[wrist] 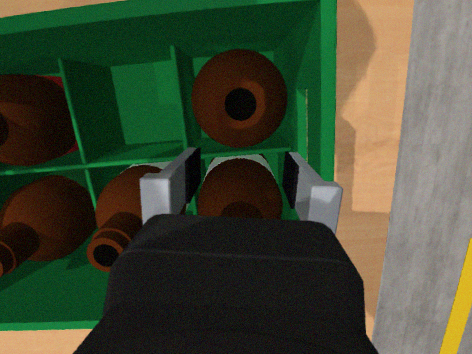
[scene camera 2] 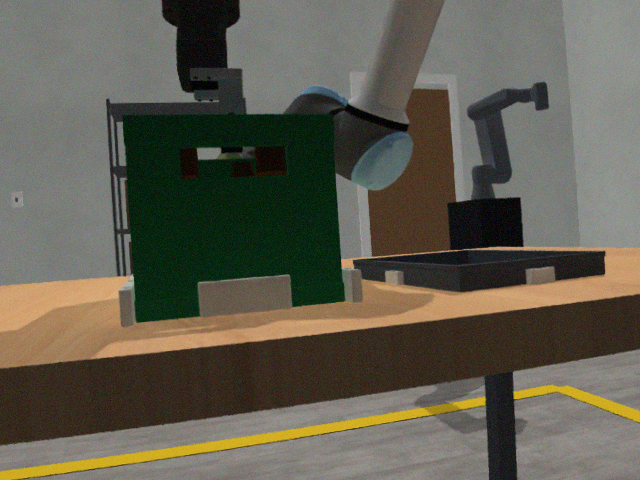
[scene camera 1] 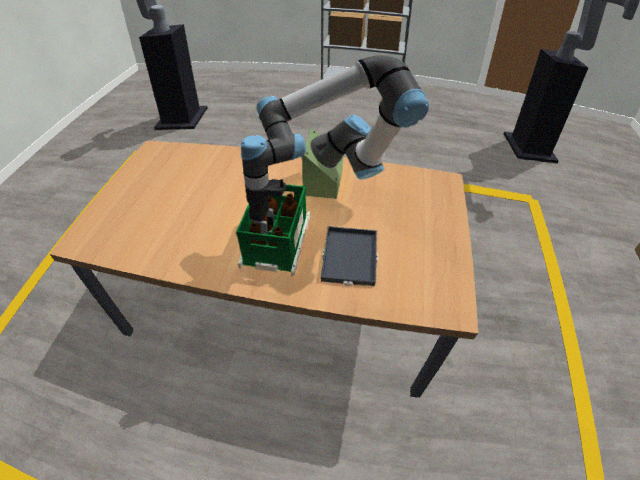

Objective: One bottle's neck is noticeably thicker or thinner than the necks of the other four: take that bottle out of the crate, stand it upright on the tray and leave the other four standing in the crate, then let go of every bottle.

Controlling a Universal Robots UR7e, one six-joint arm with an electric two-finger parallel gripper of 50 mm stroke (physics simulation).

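Places are measured from the arm's base along level axes (x left, y back, z up), in centimetres.
Pixels of known places: gripper, fingertip midpoint: [wrist: 241, 167] [scene camera 2: 232, 147] [scene camera 1: 267, 229]; arm's base, link origin: [scene camera 1: 323, 153].
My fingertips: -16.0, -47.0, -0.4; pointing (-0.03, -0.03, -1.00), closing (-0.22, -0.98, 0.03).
Note:
Ahead of a thing's pixels: the offset from my fingertips to its top centre, as dx, dy, dz. "*": to the spot under its first point. Level surfaces: height alone.
The green crate {+0.4, +8.9, +2.1} [scene camera 1: 266, 255] [scene camera 2: 232, 222] [wrist: 327, 115] holds five brown bottles in the wrist view: one upper right [wrist: 207, 102], one upper left [wrist: 42, 120], one lower left [wrist: 55, 215], one lower middle [wrist: 132, 192] and one lower right [wrist: 240, 187]. One compartment, upper middle, is empty. My gripper [scene camera 1: 267, 221] [wrist: 241, 167] is open and reaches down at the crate, its fingers on either side of the lower-right bottle, whose mouth is hidden by the gripper body. I cannot tell which neck differs. The dark tray {+28.9, +3.0, -12.8} [scene camera 1: 349, 255] [scene camera 2: 460, 279] is empty, right of the crate.
White brackets {* -0.9, -5.9, -13.5} [scene camera 1: 266, 267] [scene camera 2: 245, 295] sit around the crate's foot on the wooden table {dz -15.4} [scene camera 1: 418, 248]. The green robot base [scene camera 1: 323, 180] stands behind the crate. Crate walls and dividers {+5.2, +12.8, -6.0} [wrist: 75, 115] stand close around the bottles and fingers.

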